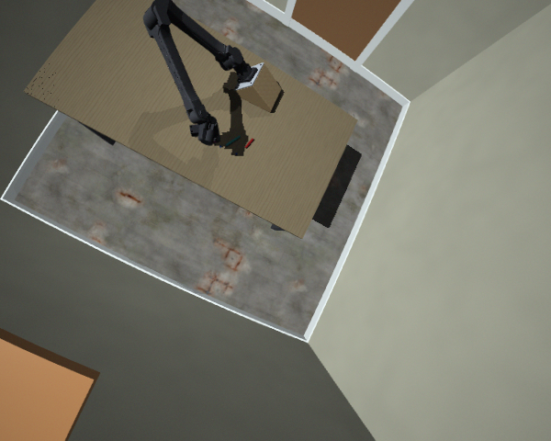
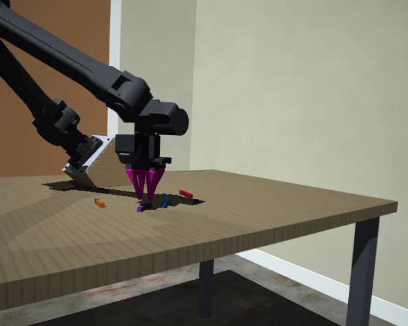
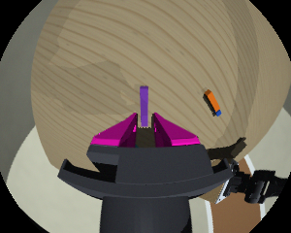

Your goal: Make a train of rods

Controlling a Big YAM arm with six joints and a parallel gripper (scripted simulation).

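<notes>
Now: hand 2 cm above the purple rod. From my hand the other things lie so: turquoise rod (6 cm behind, 9 cm to the left, 2 cm below); red rod (10 cm behind, 17 cm to the left, 2 cm below); orange rod (7 cm behind, 8 cm to the right, 2 cm below).
</notes>
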